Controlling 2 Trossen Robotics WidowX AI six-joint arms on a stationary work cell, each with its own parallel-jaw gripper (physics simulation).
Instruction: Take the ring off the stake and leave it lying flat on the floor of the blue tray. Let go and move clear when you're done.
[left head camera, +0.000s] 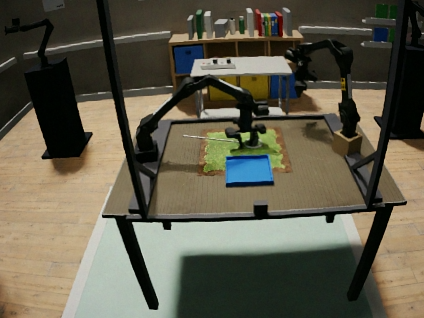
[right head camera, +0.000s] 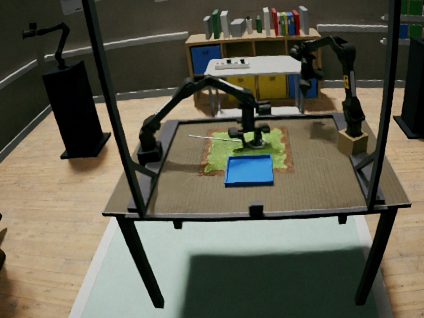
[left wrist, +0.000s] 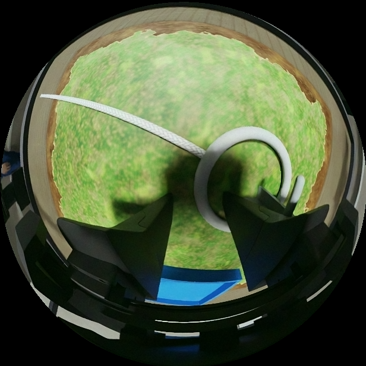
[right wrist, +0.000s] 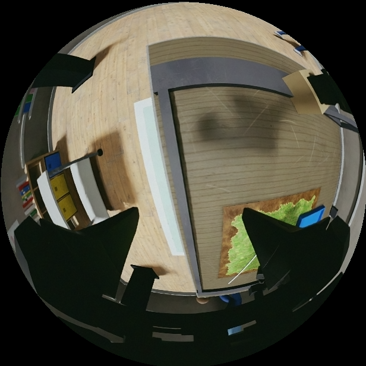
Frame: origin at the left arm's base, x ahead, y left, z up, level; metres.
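Where they show: left gripper, fingertip midpoint: (left head camera: 245, 146) (right head camera: 249, 146); right gripper, fingertip midpoint: (left head camera: 298, 93) (right head camera: 304, 92); left arm's base at its link origin: (left head camera: 145, 147) (right head camera: 148, 147); right arm's base at its link origin: (left head camera: 348, 133) (right head camera: 353, 133).
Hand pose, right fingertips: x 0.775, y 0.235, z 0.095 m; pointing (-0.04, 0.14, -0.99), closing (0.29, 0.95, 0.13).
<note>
Each offset is from my right fingertips to the centre of the thing. "*": to the spot under its first point. Level surfaces: height alone.
The white ring {0.276 m back, 0.186 m right, 0.161 m down} (left head camera: 253, 148) (right head camera: 258, 148) (left wrist: 201, 187) with a long white cord (left head camera: 205, 138) (left wrist: 135, 120) lies low over the green mat. The stake (left wrist: 298, 192) stands at its right side in the left wrist view; its foot is partly hidden by a finger, so whether the ring encircles it is unclear. My left gripper (left head camera: 247, 142) (right head camera: 250, 141) (left wrist: 197, 197) is half open and empty, low over the ring's near-left rim. The blue tray {0.335 m back, 0.404 m right, 0.155 m down} (left head camera: 249, 171) (right head camera: 249, 171) (left wrist: 185, 291) (right wrist: 311, 217) is empty. My right gripper (left head camera: 306, 86) (right head camera: 312, 84) (right wrist: 192, 213) is wide open, high at the back right.
The green mat {0.166 m down} (left head camera: 215, 160) (right head camera: 216, 161) with its brown edge lies under the ring, and the tray overlaps its front edge. Dark frame posts {* 0.749 m back, 0.631 m right, 0.306 m up} (left head camera: 120, 100) (right head camera: 107, 100) rise at the table's sides. A wooden block {0.153 m ahead, 0.326 m right, 0.119 m down} (left head camera: 347, 143) (right head camera: 352, 143) supports the right arm's base.
</note>
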